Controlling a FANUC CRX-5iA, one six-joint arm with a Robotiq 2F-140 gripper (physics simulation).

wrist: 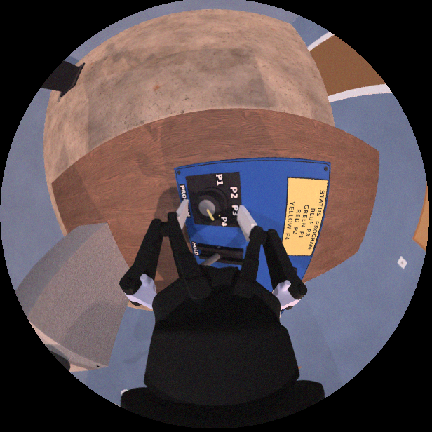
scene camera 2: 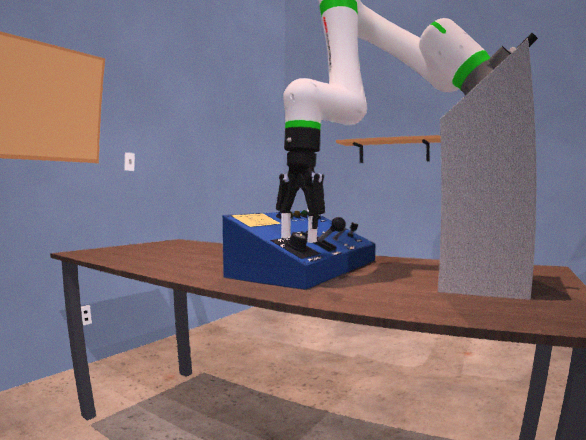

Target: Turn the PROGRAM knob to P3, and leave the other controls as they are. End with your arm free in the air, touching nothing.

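Frame: origin at the arm's base, x ahead, y left, z up, level; millimetres.
Seen in the pictures: gripper, fingertip midpoint: (scene camera 2: 298, 240); arm's base at its link origin: (scene camera 2: 492, 91).
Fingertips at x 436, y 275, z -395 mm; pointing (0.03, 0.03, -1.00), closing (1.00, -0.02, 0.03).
Note:
Offsets run from my fingertips to a thing's top centre. Level surfaces: height alone.
The PROGRAM knob {dx -7, dy +7, dz +20 mm} (scene camera 2: 298, 242) (wrist: 206, 206) is a dark round knob with a grey top and a yellow pointer line, on a black plate on the blue console (scene camera 2: 265, 260) (wrist: 265, 200). In the wrist view its pointer is directed toward the P4 label (wrist: 223, 221), past the P3 label (wrist: 235, 210). My gripper (scene camera 2: 299, 236) (wrist: 213, 209) points down with its fingers open and empty. Its pale fingertips stand apart on two sides of the knob, low over the console; whether one touches the console cannot be told.
A lever with a black ball {dx -37, dy -122, dz +57 mm} (scene camera 2: 338, 224) stands beside the knob; its grey shaft (wrist: 212, 259) shows near the HOLD label. A smaller lever {dx +71, dy -344, dz +28 mm} (scene camera 2: 353, 227) is farther right. A yellow status card {dx +155, dy +6, dz +61 mm} (scene camera 2: 255, 220) (wrist: 306, 216) lies on the console. The grey pedestal (scene camera 2: 487, 200) (wrist: 80, 285) stands on the table {dz -108 mm} (scene camera 2: 400, 300) (wrist: 125, 170).

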